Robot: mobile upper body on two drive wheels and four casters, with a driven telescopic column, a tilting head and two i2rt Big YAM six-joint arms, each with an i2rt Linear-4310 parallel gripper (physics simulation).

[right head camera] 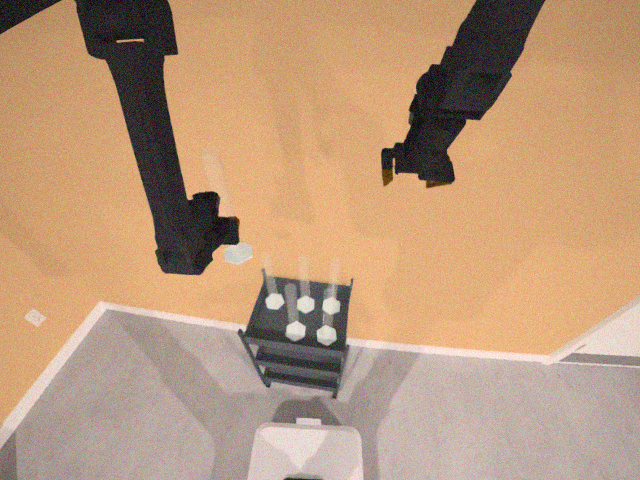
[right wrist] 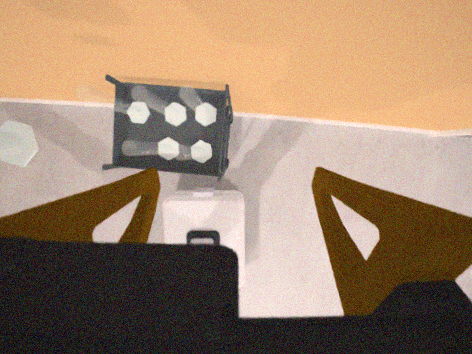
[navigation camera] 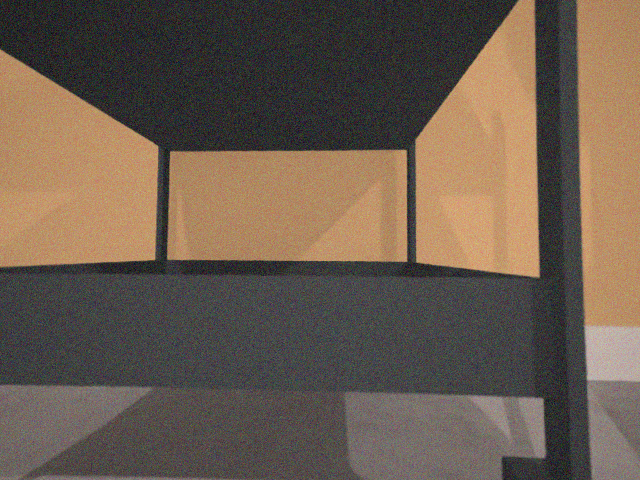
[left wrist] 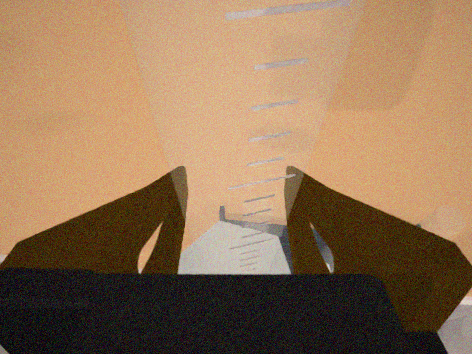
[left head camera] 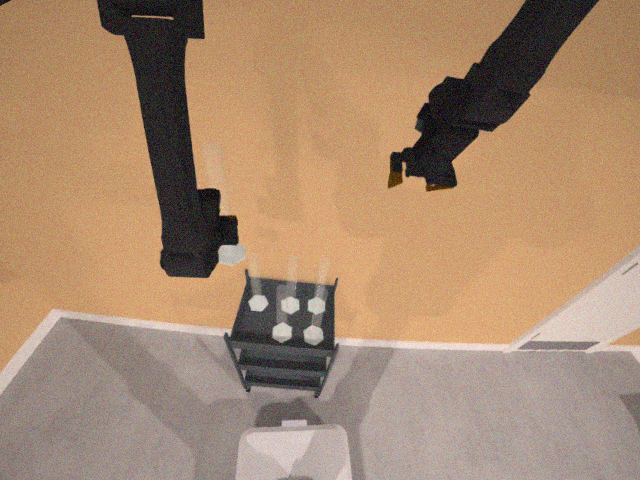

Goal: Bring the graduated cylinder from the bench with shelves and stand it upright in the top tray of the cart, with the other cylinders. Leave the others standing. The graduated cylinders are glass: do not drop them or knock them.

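Places are measured from the left arm's base along level axes (x ahead, y left, z up), in metres.
Where they show: left gripper, fingertip midpoint: (right head camera: 231, 220) (left wrist: 236, 178); right gripper, fingertip midpoint: (right head camera: 405, 184) (right wrist: 235, 176) (left head camera: 407, 187).
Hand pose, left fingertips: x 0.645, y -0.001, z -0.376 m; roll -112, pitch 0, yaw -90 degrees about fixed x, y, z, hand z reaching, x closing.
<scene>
After its pixels a point has its place.
A clear graduated cylinder with a pale hexagonal base (left head camera: 231, 254) @[y -0.009, x 0.611, z -0.479 m] (right head camera: 238, 253) @[y -0.010, x 0.611, z -0.478 m] (left wrist: 227, 252) @[y 0.002, x 0.610, z -0.372 m] (right wrist: 19, 143) @[y -0.022, x 0.629, z -0.483 m] is held upright, left of the cart in the head views. My left gripper (left wrist: 236, 178) @[y -0.001, x 0.645, z -0.376 m] is shut on it above the base. The dark cart (left head camera: 258, 346) @[y -0.063, x 0.539, z -0.951 m] (right head camera: 273, 345) @[y -0.070, x 0.538, z -0.969 m] (right wrist: 155, 131) @[y -0.103, x 0.692, z -0.993 m] (navigation camera: 258, 330) @[y -0.196, x 0.525, z -1.490 m] carries several standing cylinders in its top tray, three in the back row, such as the middle one (left head camera: 290, 304) @[y -0.190, x 0.740, z -0.951 m] (right head camera: 305, 303) @[y -0.192, x 0.740, z -0.949 m] (right wrist: 175, 114) @[y -0.209, x 0.750, z -0.927 m], and two in front. The tray's front left spot has no base on it. My right gripper (left head camera: 416, 183) @[y -0.450, x 0.596, z -0.213 m] (right head camera: 412, 180) @[y -0.450, x 0.596, z -0.213 m] (right wrist: 235, 176) @[y -0.450, x 0.596, z -0.213 m] is open and empty, right of the cart. The bench does not show.
The white robot base (left head camera: 294, 454) @[y -0.224, x 0.203, z -1.396 m] (right head camera: 307, 446) @[y -0.227, x 0.227, z -1.396 m] (right wrist: 202, 215) @[y -0.223, x 0.204, z -1.396 m] is close in front of the cart. An orange wall (left head camera: 310, 206) @[y -0.252, x 0.884, z -0.489 m] stands behind the cart. A white door (left head camera: 573, 315) @[y -2.019, x 0.715, z -1.102 m] is at the right. The cart's right front post (navigation camera: 555, 206) @[y -0.372, x 0.502, z -1.413 m] is close to the navigation camera.
</scene>
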